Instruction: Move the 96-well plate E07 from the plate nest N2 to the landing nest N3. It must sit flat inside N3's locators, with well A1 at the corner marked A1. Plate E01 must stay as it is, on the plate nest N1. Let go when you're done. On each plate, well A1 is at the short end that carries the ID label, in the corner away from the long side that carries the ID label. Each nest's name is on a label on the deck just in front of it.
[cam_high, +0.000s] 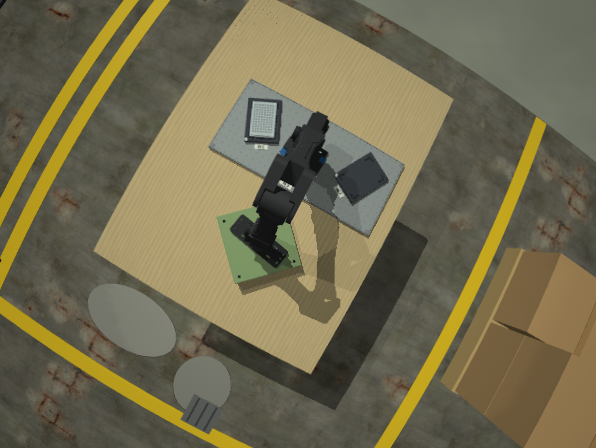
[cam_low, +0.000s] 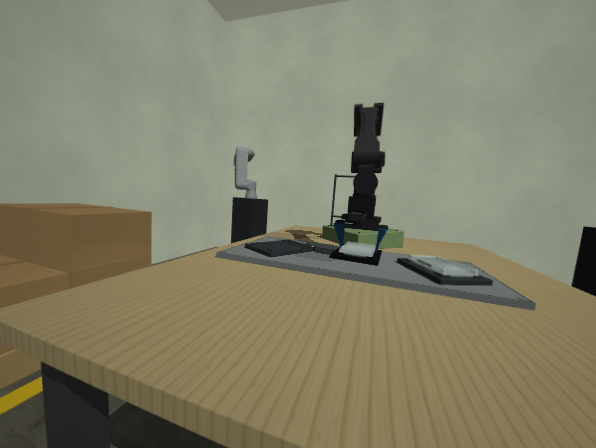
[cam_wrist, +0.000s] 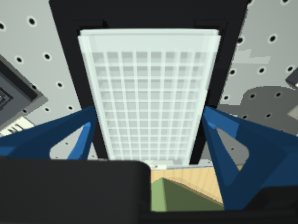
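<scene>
My hand is 2 cm above the black nest N3. The rest, counted from my hand: black nest N2: 10 cm ahead, 20 cm to the right, 2 cm below; N2 label: 17 cm to the right, 2 cm below; N1 label: 5 cm behind, 14 cm to the left, 2 cm below.
</scene>
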